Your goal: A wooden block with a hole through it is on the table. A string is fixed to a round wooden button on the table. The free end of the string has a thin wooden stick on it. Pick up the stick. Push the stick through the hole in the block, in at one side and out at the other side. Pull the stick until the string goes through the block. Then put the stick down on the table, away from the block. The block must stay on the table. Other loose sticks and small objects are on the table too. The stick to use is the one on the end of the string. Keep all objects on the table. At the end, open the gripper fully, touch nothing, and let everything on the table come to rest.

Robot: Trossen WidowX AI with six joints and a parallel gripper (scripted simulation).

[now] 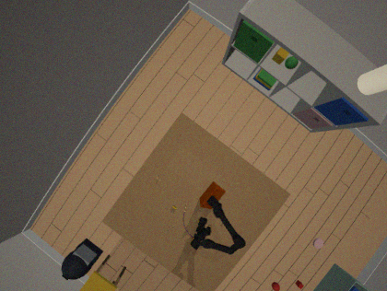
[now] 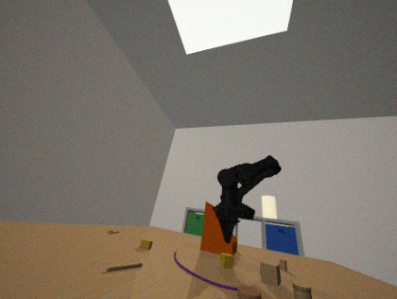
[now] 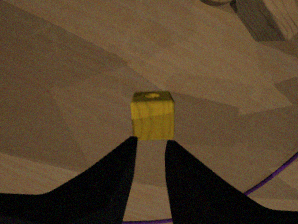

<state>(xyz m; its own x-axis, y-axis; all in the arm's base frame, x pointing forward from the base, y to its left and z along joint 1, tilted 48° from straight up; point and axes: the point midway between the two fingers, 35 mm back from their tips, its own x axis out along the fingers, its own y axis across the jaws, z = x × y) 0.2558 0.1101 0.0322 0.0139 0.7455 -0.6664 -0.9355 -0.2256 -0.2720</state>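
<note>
My gripper tip is 40 mm above the yellow block. The rest, counted from my gripper tip: wooden block: 120 mm to the left, 40 mm below, 40 mm ahead; loose stick: 220 mm ahead, 170 mm to the right, 60 mm below.
</note>
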